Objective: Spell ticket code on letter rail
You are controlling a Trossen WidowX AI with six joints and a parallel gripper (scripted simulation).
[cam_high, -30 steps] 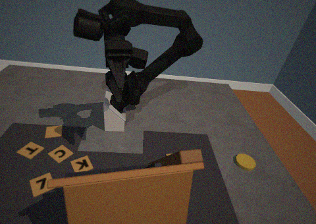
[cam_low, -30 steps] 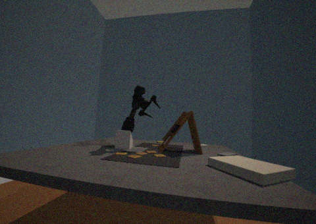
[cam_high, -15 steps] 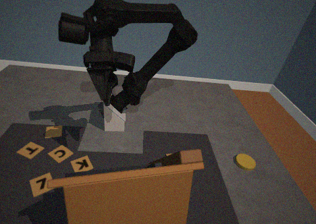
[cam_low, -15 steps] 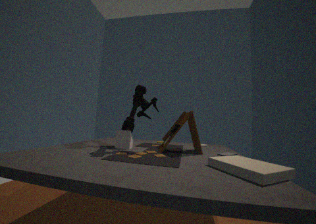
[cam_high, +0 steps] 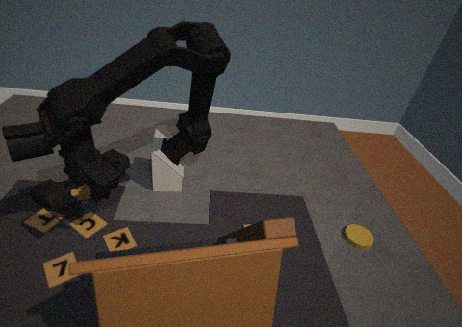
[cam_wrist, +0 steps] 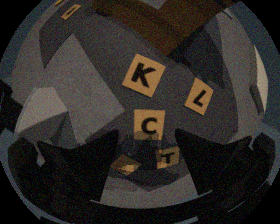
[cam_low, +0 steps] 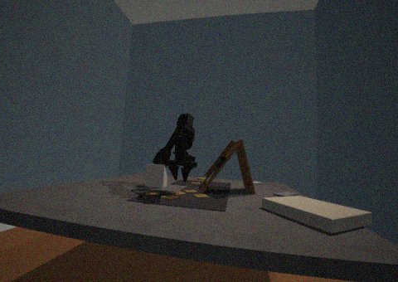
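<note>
My gripper tip is now 110 mm past the tile, 70 mm to the left of it and 60 mm above it. Round my gripper tip: dark mat (20 mm ahead, 140 mm to the left, 60 mm below); then ticket (130 mm ahead, 180 mm to the left, 20 mm above); then long white slab (540 mm ahead, 190 mm to the right, 40 mm below).
</note>
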